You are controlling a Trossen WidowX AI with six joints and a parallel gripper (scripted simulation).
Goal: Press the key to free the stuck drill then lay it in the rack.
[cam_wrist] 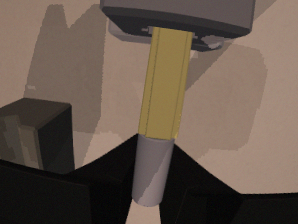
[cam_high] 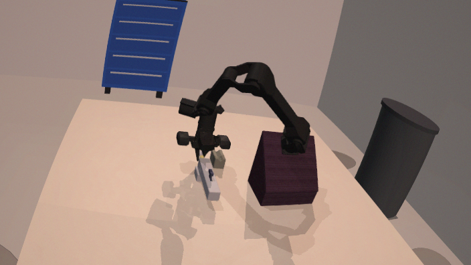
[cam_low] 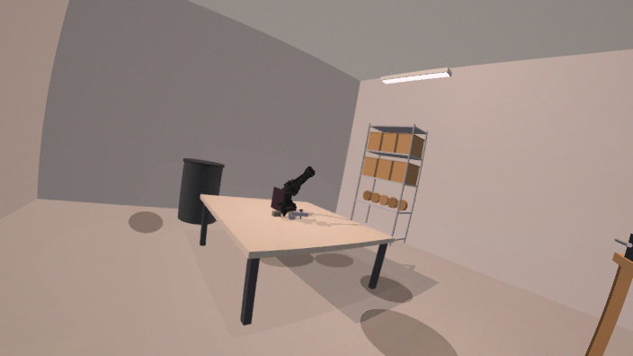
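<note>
Right now the yellow drill is 5 cm to the left of my gripper tip and 3 cm above it. Also, from my gripper tip: dark key: 17 cm to the left, 3 cm above; then grey-blue block: 14 cm to the left, 2 cm above; then olive-grey rack: 8 cm behind, 3 cm to the right.
</note>
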